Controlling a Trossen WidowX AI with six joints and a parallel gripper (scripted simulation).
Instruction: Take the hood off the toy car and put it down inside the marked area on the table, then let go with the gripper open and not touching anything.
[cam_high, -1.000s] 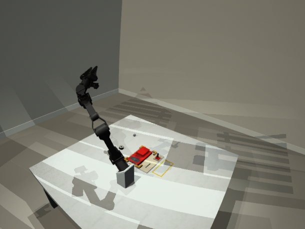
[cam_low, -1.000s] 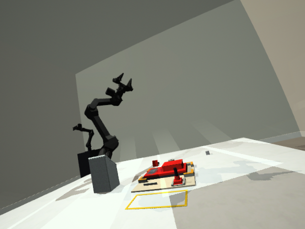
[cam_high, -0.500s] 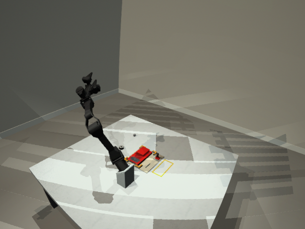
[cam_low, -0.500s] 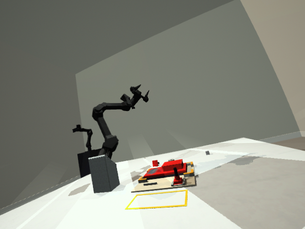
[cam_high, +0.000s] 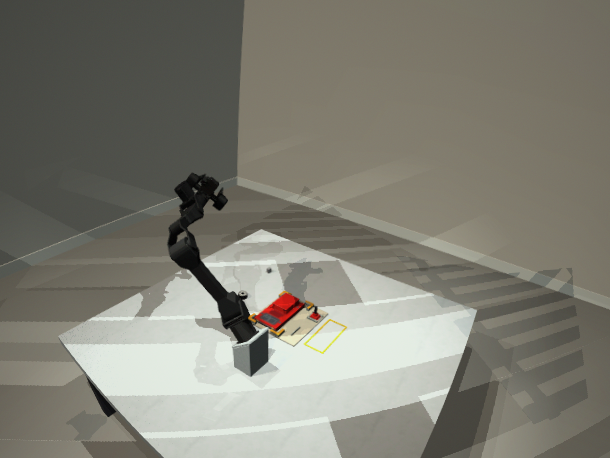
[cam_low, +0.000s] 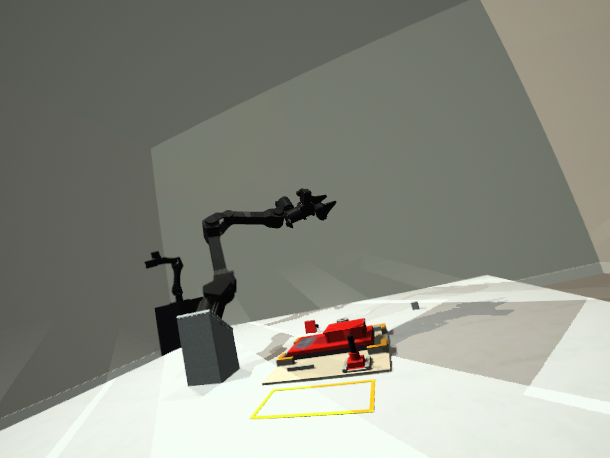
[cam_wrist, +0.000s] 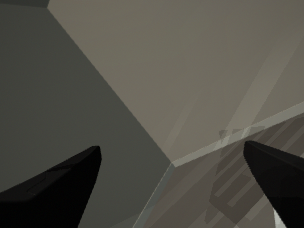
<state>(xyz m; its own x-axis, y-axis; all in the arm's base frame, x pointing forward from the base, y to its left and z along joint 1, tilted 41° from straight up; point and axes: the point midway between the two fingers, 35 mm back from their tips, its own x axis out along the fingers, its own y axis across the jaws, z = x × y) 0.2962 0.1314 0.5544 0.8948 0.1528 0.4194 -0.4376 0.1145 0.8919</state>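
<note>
Now: the hood 390 mm to the right of my gripper tip and 430 mm below it. Round my gripper tip: tan plate (20 mm behind, 420 mm to the right, 460 mm below).
</note>
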